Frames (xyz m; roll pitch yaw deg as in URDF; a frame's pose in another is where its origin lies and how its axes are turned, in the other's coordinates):
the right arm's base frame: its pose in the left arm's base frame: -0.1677 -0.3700 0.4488 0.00 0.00 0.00
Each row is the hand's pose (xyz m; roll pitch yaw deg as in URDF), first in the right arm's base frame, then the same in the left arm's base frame.
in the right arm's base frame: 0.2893 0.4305 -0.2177 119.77 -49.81 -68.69
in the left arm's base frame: 0.1216 0.0605 0.2311 119.77 -49.81 -68.69
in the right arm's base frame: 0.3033 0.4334 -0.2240 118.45 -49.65 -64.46
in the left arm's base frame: 0.1356 0.0634 0.2248 118.45 -49.65 -64.46
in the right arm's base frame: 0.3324 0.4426 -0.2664 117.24 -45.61 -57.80
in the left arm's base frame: 0.1647 0.0726 0.1824 117.24 -45.61 -57.80
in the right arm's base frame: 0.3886 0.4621 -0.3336 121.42 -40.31 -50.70
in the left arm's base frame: 0.2209 0.0921 0.1152 121.42 -40.31 -50.70
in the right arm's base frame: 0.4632 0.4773 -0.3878 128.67 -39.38 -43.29
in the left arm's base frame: 0.2955 0.1073 0.0610 128.67 -39.38 -43.29
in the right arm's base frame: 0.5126 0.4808 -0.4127 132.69 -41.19 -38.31
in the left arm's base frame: 0.3449 0.1108 0.0361 132.69 -41.19 -38.31
